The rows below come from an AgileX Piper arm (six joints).
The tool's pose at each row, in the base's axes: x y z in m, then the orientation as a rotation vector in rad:
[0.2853, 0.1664, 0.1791, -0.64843, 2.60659, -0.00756]
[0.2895, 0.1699, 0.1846, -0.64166, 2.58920, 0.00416]
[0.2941, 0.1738, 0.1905, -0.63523, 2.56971, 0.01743]
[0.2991, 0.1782, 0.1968, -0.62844, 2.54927, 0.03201]
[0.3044, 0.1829, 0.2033, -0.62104, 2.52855, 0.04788]
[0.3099, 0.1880, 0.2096, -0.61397, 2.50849, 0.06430]
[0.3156, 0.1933, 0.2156, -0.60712, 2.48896, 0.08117]
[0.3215, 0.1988, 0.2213, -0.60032, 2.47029, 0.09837]
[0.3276, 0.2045, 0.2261, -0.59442, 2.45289, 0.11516]
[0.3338, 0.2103, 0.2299, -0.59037, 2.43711, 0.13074]
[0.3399, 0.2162, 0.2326, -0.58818, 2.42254, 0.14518]
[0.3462, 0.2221, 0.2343, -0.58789, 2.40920, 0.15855]
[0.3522, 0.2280, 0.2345, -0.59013, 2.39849, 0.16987]
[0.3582, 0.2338, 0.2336, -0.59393, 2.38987, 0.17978]
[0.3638, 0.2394, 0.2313, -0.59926, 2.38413, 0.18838]
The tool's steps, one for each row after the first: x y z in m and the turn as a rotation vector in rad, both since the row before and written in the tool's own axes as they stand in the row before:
[-0.0072, 0.0006, -0.0028, -0.00319, -0.01987, 0.00366]
[-0.0079, 0.0008, -0.0028, -0.00402, -0.02204, 0.00336]
[-0.0087, 0.0011, -0.0027, -0.00478, -0.02319, 0.00372]
[-0.0092, 0.0012, -0.0025, -0.00561, -0.02374, 0.00438]
[-0.0095, 0.0016, -0.0019, -0.00633, -0.02308, 0.00443]
[-0.0096, 0.0017, -0.0013, -0.00692, -0.02254, 0.00452]
[-0.0097, 0.0019, -0.0007, -0.00744, -0.02169, 0.00478]
[-0.0094, 0.0021, 0.0004, -0.00770, -0.02016, 0.00437]
[-0.0089, 0.0022, 0.0015, -0.00769, -0.01800, 0.00318]
[-0.0082, 0.0025, 0.0025, -0.00766, -0.01625, 0.00191]
[-0.0077, 0.0024, 0.0036, -0.00769, -0.01448, 0.00062]
[-0.0065, 0.0026, 0.0047, -0.00735, -0.01112, -0.00105]
[-0.0057, 0.0025, 0.0057, -0.00711, -0.00857, -0.00202]
[-0.0044, 0.0024, 0.0065, -0.00701, -0.00528, -0.00275]

